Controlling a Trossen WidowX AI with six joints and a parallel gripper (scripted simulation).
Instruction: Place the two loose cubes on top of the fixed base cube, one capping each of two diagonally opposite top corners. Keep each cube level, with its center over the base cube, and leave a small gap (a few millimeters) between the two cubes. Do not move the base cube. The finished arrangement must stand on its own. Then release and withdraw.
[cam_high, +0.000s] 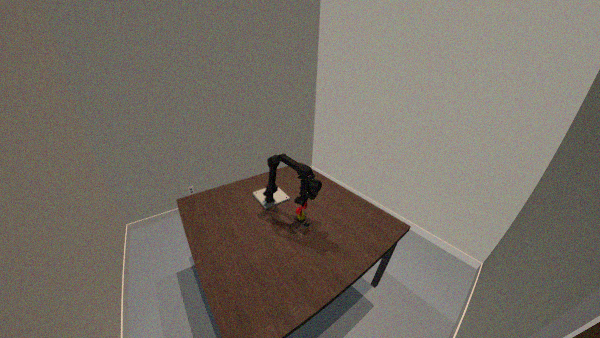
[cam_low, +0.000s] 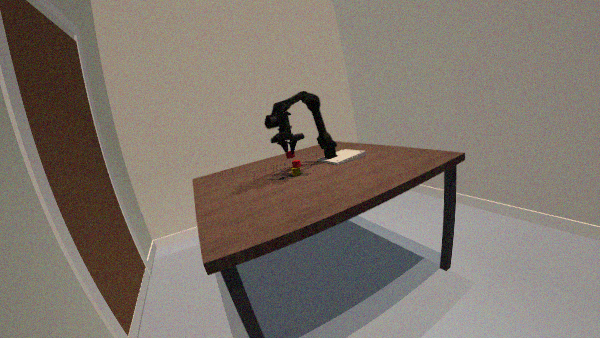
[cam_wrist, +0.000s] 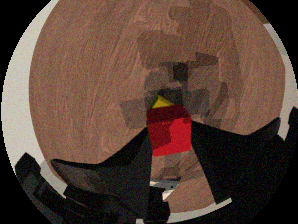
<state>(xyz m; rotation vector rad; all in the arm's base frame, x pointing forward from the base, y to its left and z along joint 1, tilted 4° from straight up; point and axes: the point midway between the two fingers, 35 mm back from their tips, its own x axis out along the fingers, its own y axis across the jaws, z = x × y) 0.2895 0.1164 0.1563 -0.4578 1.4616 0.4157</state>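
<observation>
The red cube lies 6 cm below my gripper tip, 3 cm behind it and 2 cm to the right of it. Also, from my gripper tip: yellow base cube: 10 cm below, 2 cm behind, 1 cm to the right.
</observation>
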